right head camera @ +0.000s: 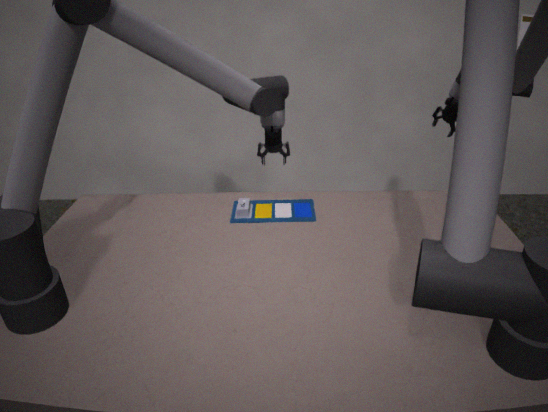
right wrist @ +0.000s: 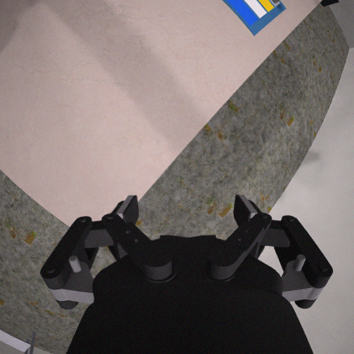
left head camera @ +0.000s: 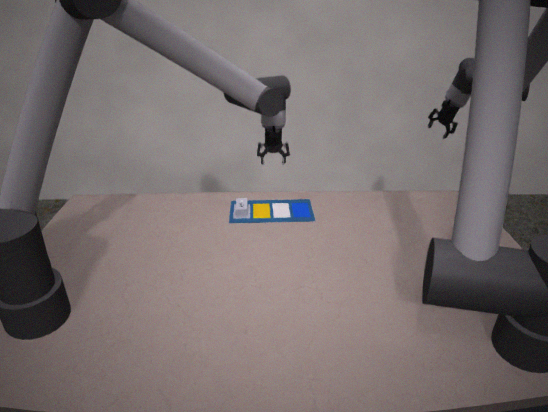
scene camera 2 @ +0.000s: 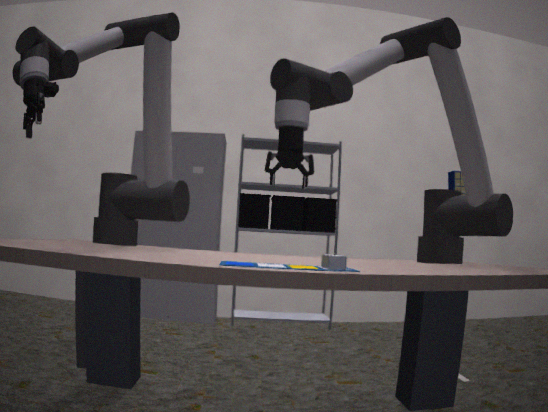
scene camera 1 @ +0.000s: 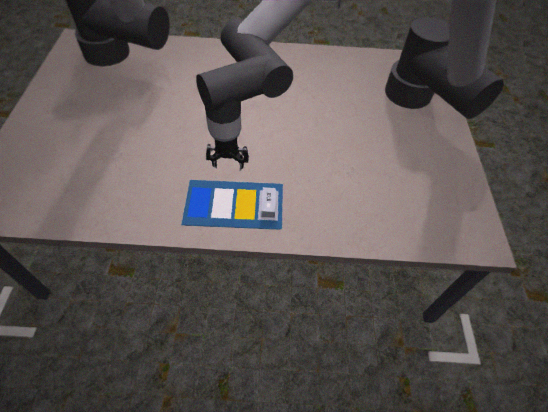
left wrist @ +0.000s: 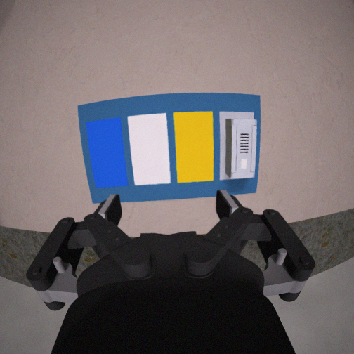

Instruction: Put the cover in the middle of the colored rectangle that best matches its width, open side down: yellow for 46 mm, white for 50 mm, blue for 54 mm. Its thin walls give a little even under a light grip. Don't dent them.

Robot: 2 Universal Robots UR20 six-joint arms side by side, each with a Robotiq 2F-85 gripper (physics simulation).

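The light grey cover (left head camera: 242, 209) (right head camera: 243, 209) (scene camera 1: 268, 202) (scene camera 2: 334, 262) (left wrist: 243, 148) stands on a pale grey rectangle at one end of the blue mat, beside the yellow rectangle (left head camera: 261, 211) (scene camera 1: 245, 204) (left wrist: 194, 147). Its slotted face points up. The white rectangle (left head camera: 281, 210) (scene camera 1: 222, 203) (left wrist: 149, 149) and the blue rectangle (left head camera: 301, 210) (scene camera 1: 199, 202) (left wrist: 107, 152) follow in the row. My left gripper (left head camera: 273, 161) (right head camera: 273, 161) (scene camera 1: 228, 167) (scene camera 2: 288, 183) (left wrist: 167, 202) is open and empty, high above the table. My right gripper (left head camera: 441, 131) (right wrist: 186, 205) is open and empty, far off to the side.
The mat (scene camera 1: 232, 225) (left wrist: 170, 196) lies near the table edge (scene camera 1: 320, 256) farthest from the arm bases. In scene camera 2, a shelf rack (scene camera 2: 339, 200) and a grey cabinet (scene camera 2: 200, 175) stand behind the table.
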